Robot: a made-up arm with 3 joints.
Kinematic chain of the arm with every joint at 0, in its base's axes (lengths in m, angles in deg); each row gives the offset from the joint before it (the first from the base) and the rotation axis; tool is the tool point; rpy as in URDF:
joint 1: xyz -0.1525 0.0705 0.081 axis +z
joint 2: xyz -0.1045 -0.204 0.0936 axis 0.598 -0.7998 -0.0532
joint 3: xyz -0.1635 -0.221 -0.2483 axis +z
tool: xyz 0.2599 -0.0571 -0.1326 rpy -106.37 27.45 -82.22
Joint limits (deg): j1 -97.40..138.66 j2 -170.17..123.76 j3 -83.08..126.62
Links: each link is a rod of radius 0.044 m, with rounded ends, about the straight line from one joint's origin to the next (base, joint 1, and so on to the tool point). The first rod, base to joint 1, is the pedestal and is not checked.
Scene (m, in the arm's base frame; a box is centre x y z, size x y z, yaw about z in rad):
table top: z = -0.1
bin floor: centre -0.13 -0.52 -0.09 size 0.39 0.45 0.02 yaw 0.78
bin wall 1: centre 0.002 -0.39 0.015 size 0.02 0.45 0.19 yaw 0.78
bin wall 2: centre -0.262 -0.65 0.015 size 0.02 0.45 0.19 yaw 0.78
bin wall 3: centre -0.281 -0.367 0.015 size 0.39 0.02 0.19 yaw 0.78
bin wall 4: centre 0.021 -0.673 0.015 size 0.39 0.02 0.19 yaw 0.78
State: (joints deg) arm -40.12 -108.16 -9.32
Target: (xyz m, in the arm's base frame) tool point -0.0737 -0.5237 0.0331
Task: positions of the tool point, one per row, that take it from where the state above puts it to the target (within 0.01 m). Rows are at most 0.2 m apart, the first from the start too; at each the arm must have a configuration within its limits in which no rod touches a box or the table.
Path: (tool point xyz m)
1: -0.5969 -0.4494 0.3569
2: -0.4776 -0.5391 0.3241
3: -0.3380 -0.5997 0.2906
4: -0.1857 -0.6261 0.2566
5: -0.1397 -0.6046 0.1682
6: -0.1012 -0.5677 0.0928
7: -0.0738 -0.5237 0.0331

